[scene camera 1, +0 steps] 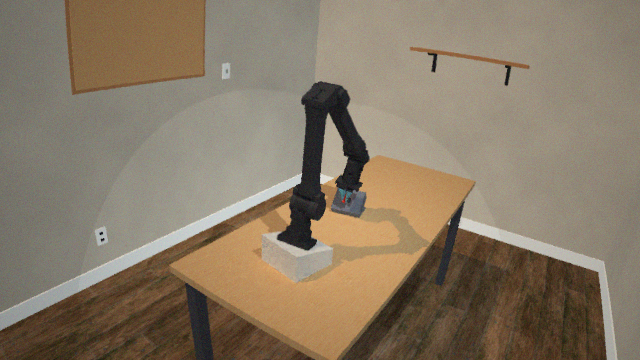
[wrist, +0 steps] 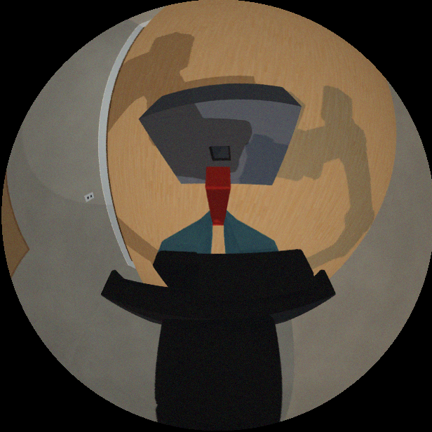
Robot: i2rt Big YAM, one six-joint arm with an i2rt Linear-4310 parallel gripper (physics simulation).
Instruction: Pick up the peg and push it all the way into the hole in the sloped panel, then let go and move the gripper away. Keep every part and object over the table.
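Places are measured from the arm's base along level axes (x left, y back, z up), in centimetres.
Where they show: gripper, fingertip midpoint: (scene camera 1: 344, 201); arm's base at its link origin: (scene camera 1: 296, 241).
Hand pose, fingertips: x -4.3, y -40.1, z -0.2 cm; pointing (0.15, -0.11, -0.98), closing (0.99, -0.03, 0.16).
Note:
Each offset is from my fingertips to the top centre of the thing. Level surfaces: height alone.
The red peg @[dz +5.7, dx -0.5, dy -2.2 cm] (scene camera 1: 344, 199) (wrist: 218, 195) is held between the teal fingertips of my gripper (scene camera 1: 345, 193) (wrist: 217, 214), which is shut on it. The peg points away from the fingers. The grey-blue sloped panel @[dz +1.7, dx -0.1, dy -8.4 cm] (scene camera 1: 356, 204) (wrist: 270, 122) stands on the table. Its square dark hole (wrist: 220, 153) shows in the wrist view just above the peg's far end, with a narrow strip of panel face between them. The peg is outside the hole, and its far end overlaps the panel's near part in the wrist view. Whether it touches the panel I cannot tell.
The wooden table @[dz -8.4 cm] (scene camera 1: 280, 310) (wrist: 320, 55) carries the panel and the pale block (scene camera 1: 295, 260) under the arm's base. The arm's shadow falls across the panel and the table. A table edge runs along the left side of the wrist view, beside the wall.

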